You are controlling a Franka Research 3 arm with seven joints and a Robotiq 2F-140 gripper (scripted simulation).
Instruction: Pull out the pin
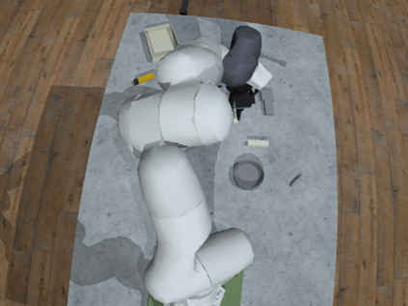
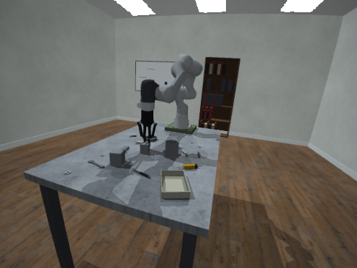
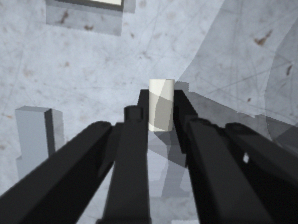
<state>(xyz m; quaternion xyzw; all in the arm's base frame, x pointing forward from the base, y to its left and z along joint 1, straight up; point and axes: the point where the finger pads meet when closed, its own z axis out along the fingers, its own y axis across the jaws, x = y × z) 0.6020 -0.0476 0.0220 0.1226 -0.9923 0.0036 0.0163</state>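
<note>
Right now my hand is 40 mm short of the grey block, 10 mm to the right of it and 20 mm above it. Also, from my hand: cream piece (80 mm behind, 90 mm to the right, 50 mm below); wrench (310 mm ahead, 130 mm to the right, 50 mm below); grey cup (200 mm behind, 70 mm to the right, 40 mm below).
</note>
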